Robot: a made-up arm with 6 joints.
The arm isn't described. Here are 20 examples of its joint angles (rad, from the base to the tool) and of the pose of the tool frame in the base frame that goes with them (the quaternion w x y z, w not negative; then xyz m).
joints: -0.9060 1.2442 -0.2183 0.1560 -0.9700 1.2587
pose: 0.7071 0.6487 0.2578 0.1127 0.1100 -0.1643 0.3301
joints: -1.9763 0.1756 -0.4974 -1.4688 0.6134 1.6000
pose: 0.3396 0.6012 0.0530 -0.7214 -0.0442 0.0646 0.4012
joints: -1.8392 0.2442 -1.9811 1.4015 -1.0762 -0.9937
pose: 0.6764 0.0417 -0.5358 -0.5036 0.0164 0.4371 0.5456
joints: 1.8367 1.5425 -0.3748 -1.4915 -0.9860 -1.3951
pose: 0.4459 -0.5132 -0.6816 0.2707 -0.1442 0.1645 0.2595
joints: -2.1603 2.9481 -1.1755 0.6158 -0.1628 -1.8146
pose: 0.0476 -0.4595 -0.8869 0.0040 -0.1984 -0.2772 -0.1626
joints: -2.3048 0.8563 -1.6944 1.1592 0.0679 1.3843
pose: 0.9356 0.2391 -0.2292 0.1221 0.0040 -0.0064 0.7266
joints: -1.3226 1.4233 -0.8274 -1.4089 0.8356 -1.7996
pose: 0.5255 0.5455 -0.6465 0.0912 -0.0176 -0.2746 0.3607
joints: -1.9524 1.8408 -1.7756 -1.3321 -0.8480 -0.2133
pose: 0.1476 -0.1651 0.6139 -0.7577 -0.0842 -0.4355 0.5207
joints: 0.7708 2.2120 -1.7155 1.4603 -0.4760 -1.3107
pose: 0.5842 -0.1215 0.7993 0.0709 0.4323 0.3466 0.2965
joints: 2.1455 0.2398 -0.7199 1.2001 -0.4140 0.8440
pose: 0.3675 -0.1472 -0.4134 -0.8200 0.0705 -0.0293 0.4915
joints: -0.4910 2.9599 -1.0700 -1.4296 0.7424 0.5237
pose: 0.3508 0.2301 -0.8915 0.1713 0.2125 -0.2013 -0.1297
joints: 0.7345 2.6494 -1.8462 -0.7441 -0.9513 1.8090
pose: 0.1988 -0.0167 0.6814 0.7042 0.4035 0.4501 0.1534
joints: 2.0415 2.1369 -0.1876 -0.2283 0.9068 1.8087
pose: 0.2267 -0.2031 0.8023 -0.5134 -0.0145 0.0739 0.1580
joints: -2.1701 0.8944 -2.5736 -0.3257 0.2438 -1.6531
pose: 0.4789 -0.0402 -0.0140 0.8769 0.1257 0.1999 0.7836
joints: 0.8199 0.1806 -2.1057 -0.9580 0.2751 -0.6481
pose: 0.9182 0.1694 0.0535 -0.3542 -0.3035 -0.3629 0.5666
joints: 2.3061 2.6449 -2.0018 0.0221 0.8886 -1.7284
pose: 0.0579 -0.9029 -0.4251 0.0266 -0.3622 0.3975 0.0628
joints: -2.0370 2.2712 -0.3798 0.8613 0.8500 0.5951
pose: 0.2683 -0.8537 0.1887 -0.4044 -0.0091 -0.1646 0.1052
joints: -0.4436 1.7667 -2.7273 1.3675 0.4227 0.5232
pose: 0.6645 0.1921 0.2979 0.6579 0.2622 -0.0732 0.7732
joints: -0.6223 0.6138 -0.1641 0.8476 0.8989 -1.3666
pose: 0.3762 -0.1381 0.9129 0.0770 0.0471 0.0496 0.2501
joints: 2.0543 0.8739 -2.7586 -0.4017 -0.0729 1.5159
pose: 0.0102 -0.0926 0.2131 -0.9726 0.1556 -0.3033 0.7506
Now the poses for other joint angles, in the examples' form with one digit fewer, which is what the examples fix.
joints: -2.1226 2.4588 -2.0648 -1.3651 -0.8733 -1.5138
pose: 0.285 0.478 -0.542 0.629 -0.236 -0.548 0.282
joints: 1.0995 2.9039 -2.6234 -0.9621 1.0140 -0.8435
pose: 0.214 -0.816 0.352 -0.407 0.351 0.512 0.101
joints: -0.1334 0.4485 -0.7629 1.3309 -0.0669 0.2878
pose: 0.629 0.436 0.328 0.553 0.014 -0.009 0.500
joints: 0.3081 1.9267 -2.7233 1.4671 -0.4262 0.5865
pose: 0.418 0.364 0.047 0.831 0.350 0.062 0.731
